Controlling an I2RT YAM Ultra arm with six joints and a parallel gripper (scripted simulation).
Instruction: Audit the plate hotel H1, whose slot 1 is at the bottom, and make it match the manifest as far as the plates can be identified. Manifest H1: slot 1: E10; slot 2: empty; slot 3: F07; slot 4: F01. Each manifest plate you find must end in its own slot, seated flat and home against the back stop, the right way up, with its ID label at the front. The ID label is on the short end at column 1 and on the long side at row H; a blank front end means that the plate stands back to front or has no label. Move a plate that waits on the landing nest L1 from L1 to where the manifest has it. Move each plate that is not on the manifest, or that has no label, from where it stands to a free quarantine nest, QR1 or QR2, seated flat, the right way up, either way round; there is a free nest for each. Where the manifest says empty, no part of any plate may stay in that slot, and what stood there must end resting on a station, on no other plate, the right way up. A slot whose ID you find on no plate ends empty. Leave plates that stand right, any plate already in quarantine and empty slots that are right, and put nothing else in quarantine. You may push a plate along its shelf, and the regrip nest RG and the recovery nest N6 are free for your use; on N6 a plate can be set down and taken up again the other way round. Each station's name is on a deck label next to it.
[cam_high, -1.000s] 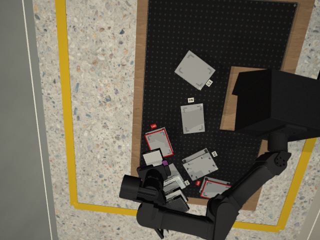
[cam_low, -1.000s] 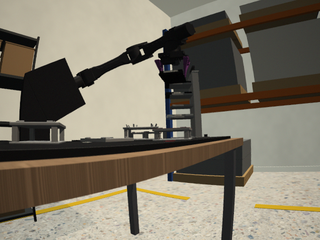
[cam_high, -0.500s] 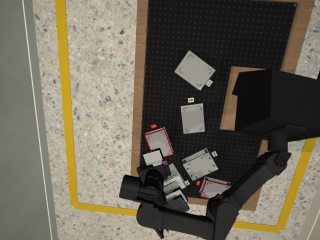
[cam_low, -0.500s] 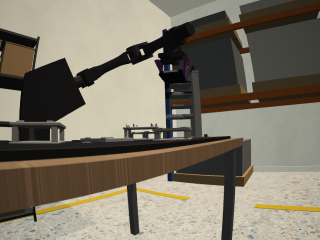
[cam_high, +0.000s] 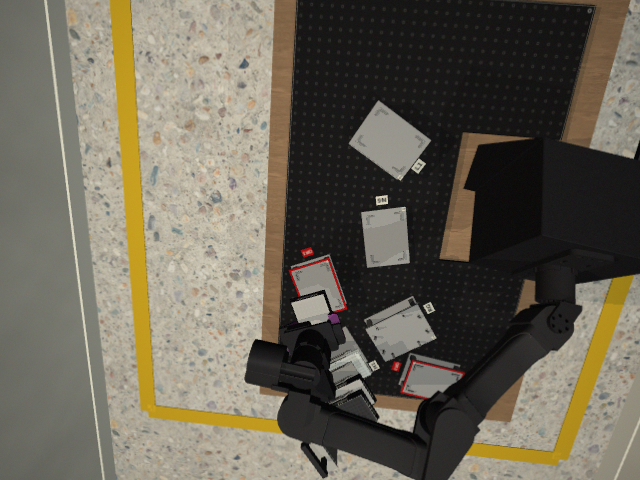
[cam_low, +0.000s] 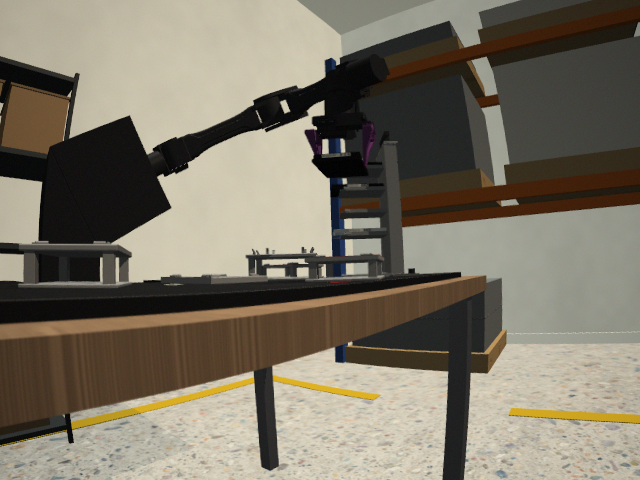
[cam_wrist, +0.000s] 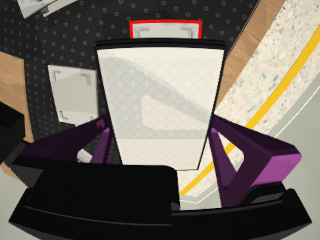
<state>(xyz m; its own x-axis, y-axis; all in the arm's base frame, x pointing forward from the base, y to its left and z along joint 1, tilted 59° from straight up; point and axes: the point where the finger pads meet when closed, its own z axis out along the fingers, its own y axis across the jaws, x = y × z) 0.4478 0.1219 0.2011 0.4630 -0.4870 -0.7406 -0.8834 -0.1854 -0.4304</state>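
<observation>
Right now the quarantine nest QR1 is 180 mm below my hand. Round my hand: regrip nest RG: 250 mm behind, 160 mm below, 80 mm to the left; plate hotel H1: 250 mm to the left, 60 mm below, 50 mm behind; white well plate: 200 mm to the left, 110 mm below, 110 mm behind.
</observation>
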